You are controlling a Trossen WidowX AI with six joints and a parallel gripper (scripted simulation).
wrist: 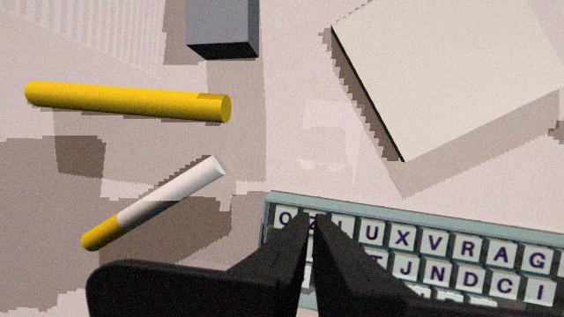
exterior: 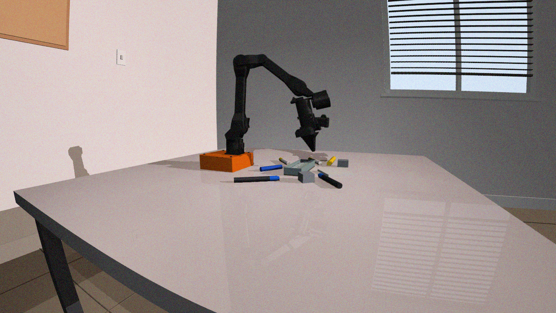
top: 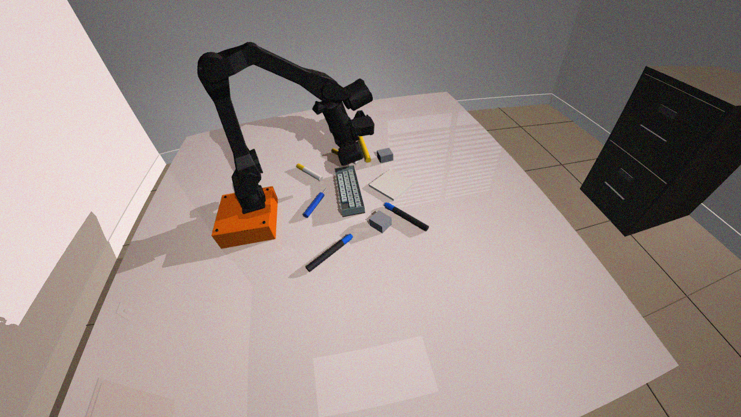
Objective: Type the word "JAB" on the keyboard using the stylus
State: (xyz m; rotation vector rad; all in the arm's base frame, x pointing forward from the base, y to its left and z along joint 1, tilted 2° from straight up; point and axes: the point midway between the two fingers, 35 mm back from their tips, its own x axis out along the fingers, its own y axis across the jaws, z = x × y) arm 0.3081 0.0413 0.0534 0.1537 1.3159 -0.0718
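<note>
Now: the stylus 13 cm behind my gripper tip, 5 cm to the right of it and 6 cm below it. Round my gripper tip: yellow marker: 7 cm ahead, 13 cm to the left, 6 cm below; then white pad: 8 cm ahead, 8 cm to the right, 6 cm below; then grey cube: 1 cm behind, 21 cm to the right, 5 cm below.
</note>
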